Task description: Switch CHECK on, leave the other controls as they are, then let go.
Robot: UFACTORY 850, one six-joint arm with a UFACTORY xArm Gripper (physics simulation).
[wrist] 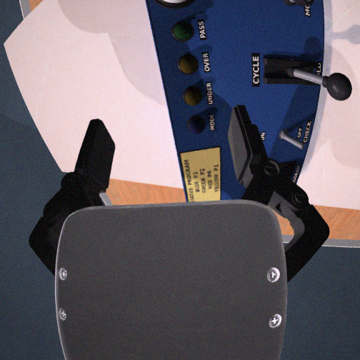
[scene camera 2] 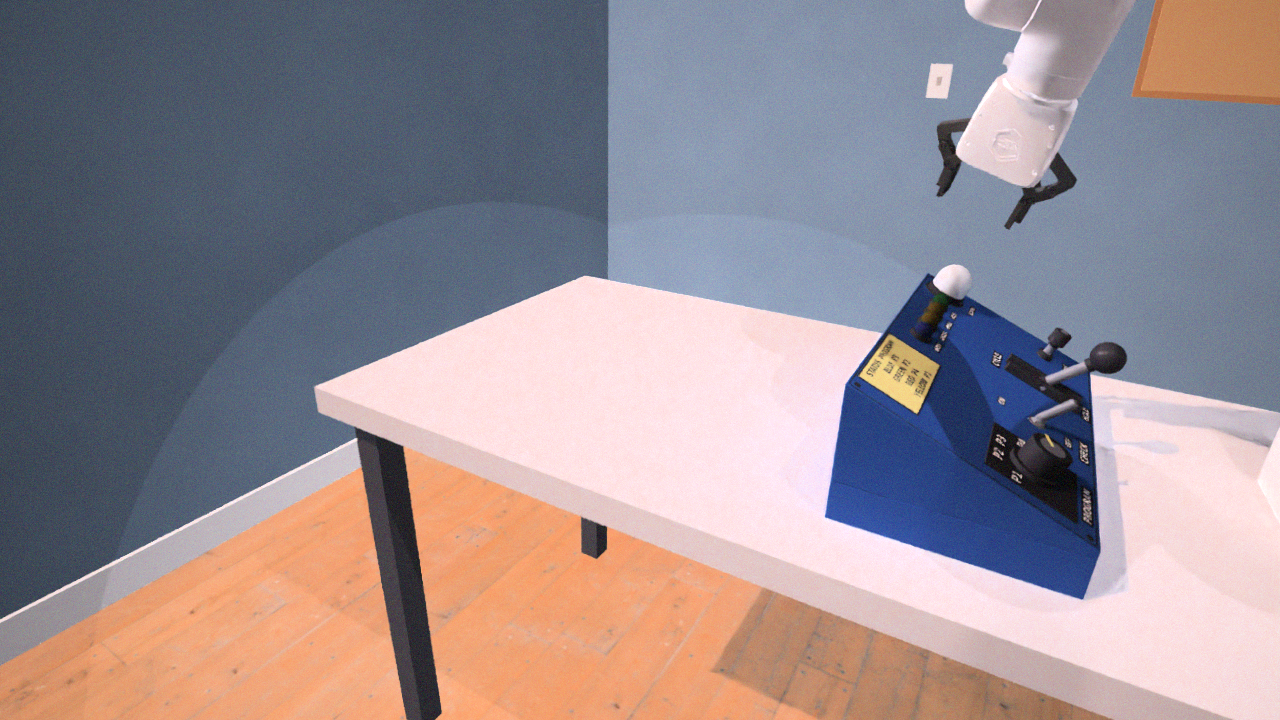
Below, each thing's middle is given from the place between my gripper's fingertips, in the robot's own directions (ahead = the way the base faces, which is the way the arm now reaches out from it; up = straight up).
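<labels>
With the cycle lever (scene camera 2: 1108, 358) as my reference, my hand is 180 mm above it and 160 mm past it. The blue control box (scene camera 2: 928, 420) is 60 mm to the left of my hand and 40 mm behind it, and it sits 210 mm below it.
</labels>
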